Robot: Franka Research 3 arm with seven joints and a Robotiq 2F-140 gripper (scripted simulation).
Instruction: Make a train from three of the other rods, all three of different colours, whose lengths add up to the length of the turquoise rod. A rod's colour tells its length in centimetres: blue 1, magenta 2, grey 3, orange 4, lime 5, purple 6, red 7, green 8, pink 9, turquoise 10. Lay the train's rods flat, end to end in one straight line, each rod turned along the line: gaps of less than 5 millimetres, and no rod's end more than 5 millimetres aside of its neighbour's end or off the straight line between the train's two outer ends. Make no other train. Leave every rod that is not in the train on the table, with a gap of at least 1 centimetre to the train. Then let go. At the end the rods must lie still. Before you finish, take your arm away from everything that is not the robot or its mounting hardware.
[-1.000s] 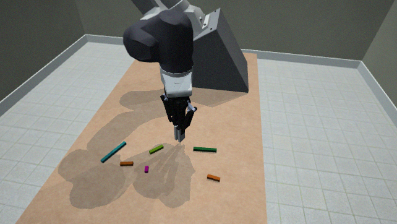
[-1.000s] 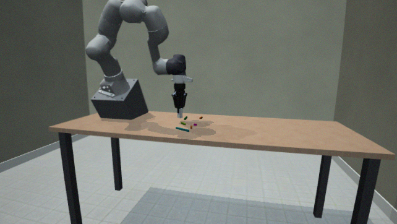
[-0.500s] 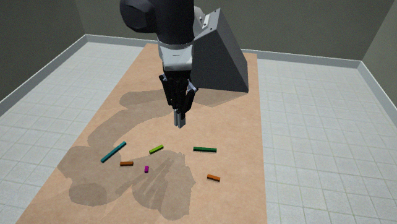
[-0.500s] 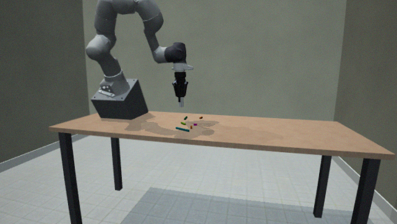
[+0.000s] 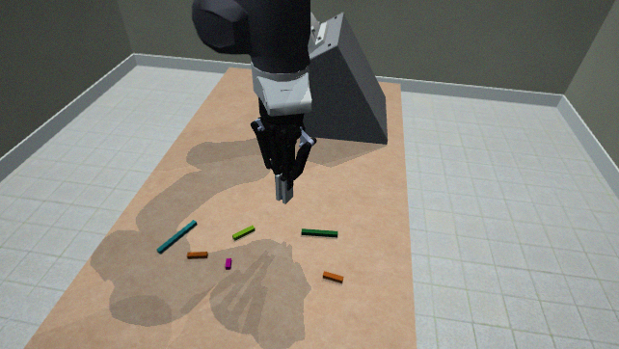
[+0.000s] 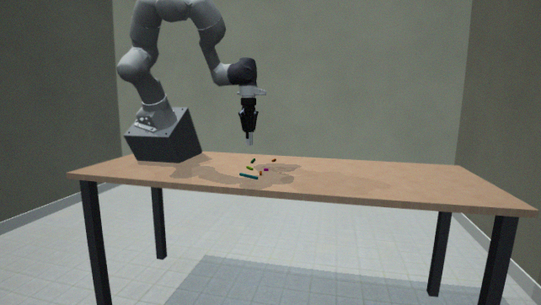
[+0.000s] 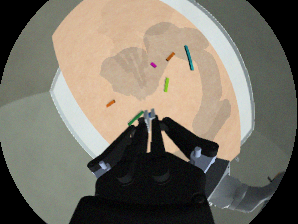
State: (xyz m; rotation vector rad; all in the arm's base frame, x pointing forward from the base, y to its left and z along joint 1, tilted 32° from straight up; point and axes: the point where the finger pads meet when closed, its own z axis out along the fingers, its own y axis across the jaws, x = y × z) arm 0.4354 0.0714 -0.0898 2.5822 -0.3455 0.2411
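Right now the green rod is 130 mm below my hand, 80 mm to the left of it and 10 mm behind it. Round my hand: blue rod: 30 mm below; then magenta rod: 130 mm below, 120 mm ahead, 80 mm to the right; then lime rod: 130 mm below, 80 mm to the right, 40 mm ahead.
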